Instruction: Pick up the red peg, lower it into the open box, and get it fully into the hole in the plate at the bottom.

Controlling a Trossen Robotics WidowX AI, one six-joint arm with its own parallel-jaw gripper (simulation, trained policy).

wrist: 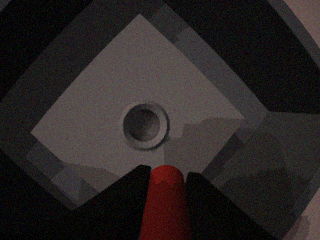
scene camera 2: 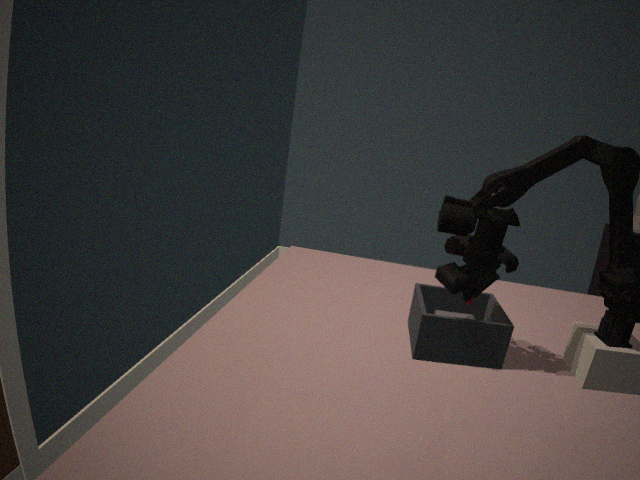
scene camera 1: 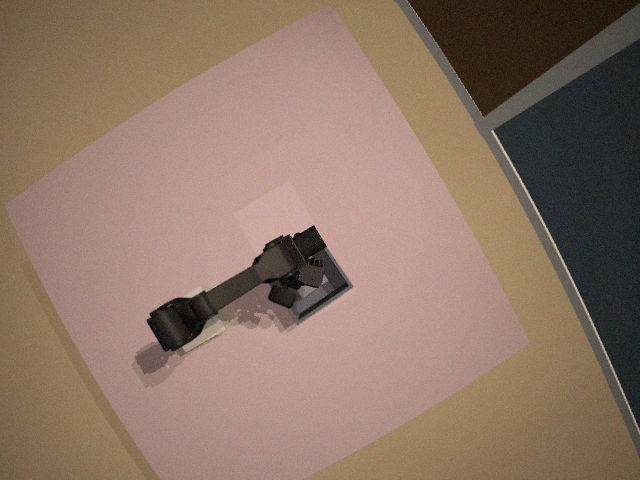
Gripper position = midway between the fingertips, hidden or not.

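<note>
I can see my gripper (scene camera 2: 468, 299). You'd spot my gripper in the wrist view (wrist: 167, 180) too. Scene camera 1 has my gripper (scene camera 1: 300, 276) as well. There's a grey box (scene camera 2: 483, 342) here. The wrist view has the grey box (wrist: 257, 61) too. In scene camera 1 you'd also find the grey box (scene camera 1: 338, 283). And there's a grey plate (wrist: 188, 120) as well.
</note>
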